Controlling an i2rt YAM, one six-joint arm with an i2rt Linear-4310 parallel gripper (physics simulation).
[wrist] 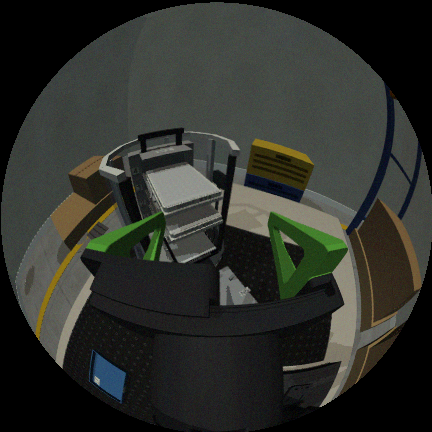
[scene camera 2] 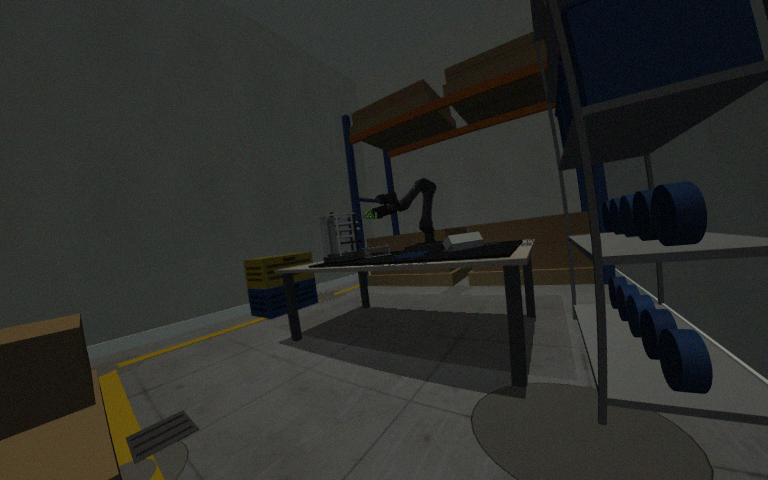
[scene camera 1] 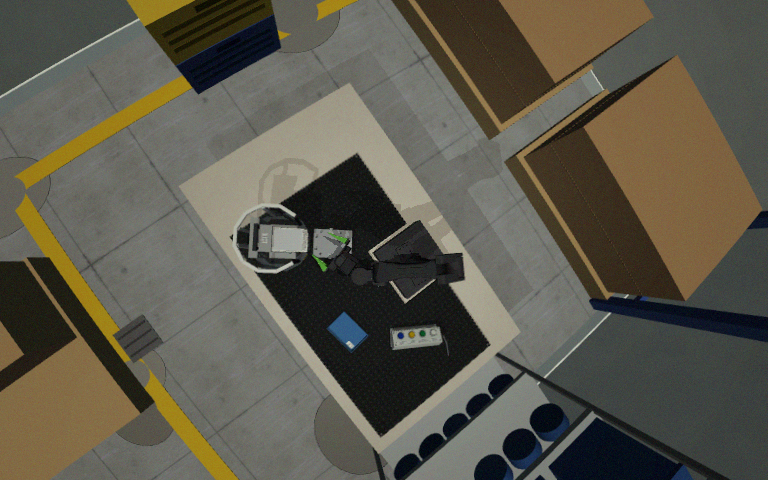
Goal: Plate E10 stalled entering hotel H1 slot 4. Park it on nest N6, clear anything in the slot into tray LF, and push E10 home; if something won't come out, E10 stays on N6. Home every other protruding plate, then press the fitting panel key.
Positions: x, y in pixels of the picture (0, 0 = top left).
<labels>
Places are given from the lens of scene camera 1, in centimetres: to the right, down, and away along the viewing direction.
round plate rack [scene camera 1: 252, 235]: -46, -2, 103
grey button box [scene camera 1: 426, 335]: 19, 42, 134
grey square plate [scene camera 1: 325, 243]: -25, 2, 129
The marked spots on the round plate rack and the grey square plate are 33 cm apart.
</labels>
